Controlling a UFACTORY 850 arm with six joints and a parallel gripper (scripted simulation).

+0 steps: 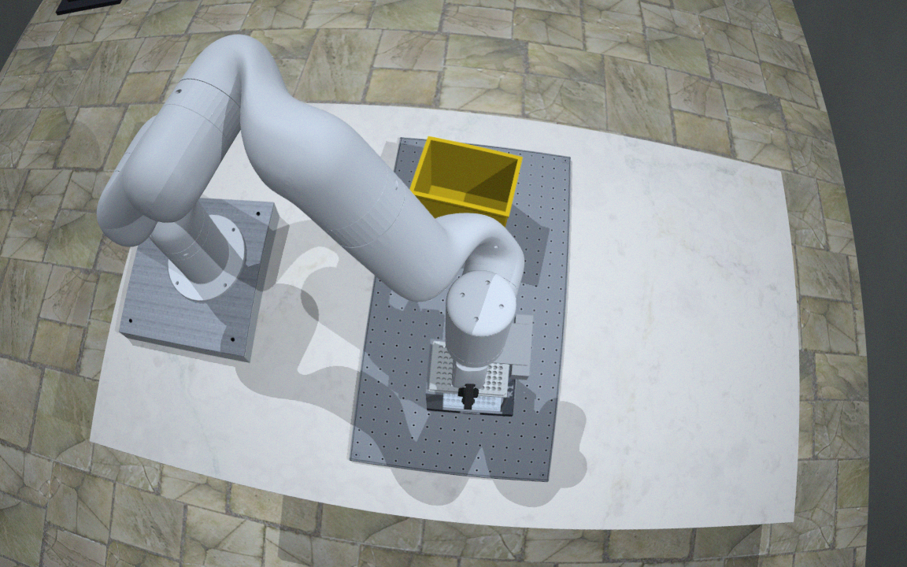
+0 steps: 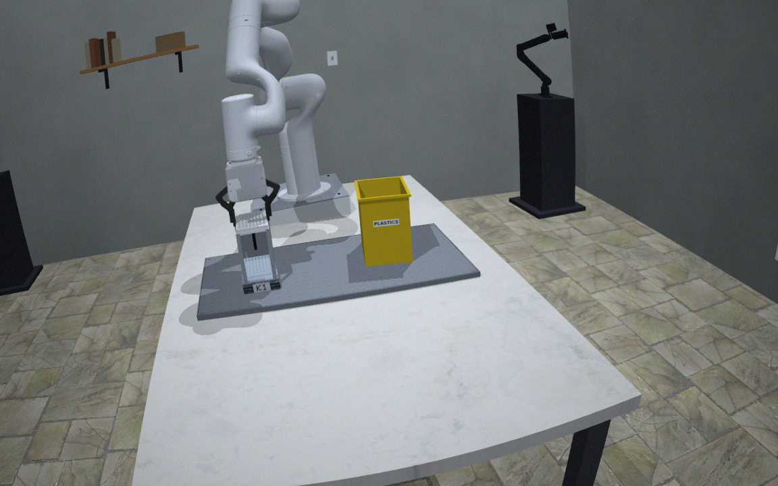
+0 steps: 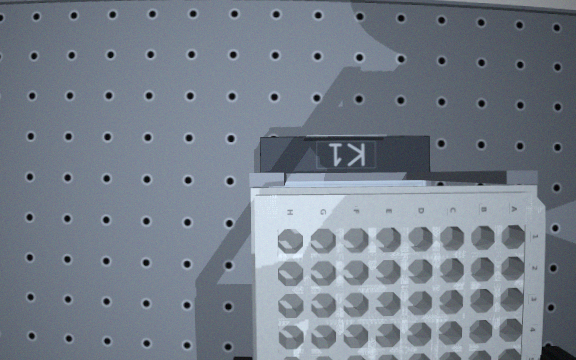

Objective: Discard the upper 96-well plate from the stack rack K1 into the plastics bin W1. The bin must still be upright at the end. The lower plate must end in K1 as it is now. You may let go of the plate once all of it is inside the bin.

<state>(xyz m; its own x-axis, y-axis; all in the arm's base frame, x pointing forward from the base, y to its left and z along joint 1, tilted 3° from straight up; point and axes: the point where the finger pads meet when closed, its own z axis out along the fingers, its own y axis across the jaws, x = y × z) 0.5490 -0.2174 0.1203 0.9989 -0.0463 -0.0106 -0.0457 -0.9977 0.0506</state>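
My hand is 2 cm past the yellow plastics bin, 35 cm to the right of it and 7 cm above it. Round my hand: 96-well plate (1 cm below).
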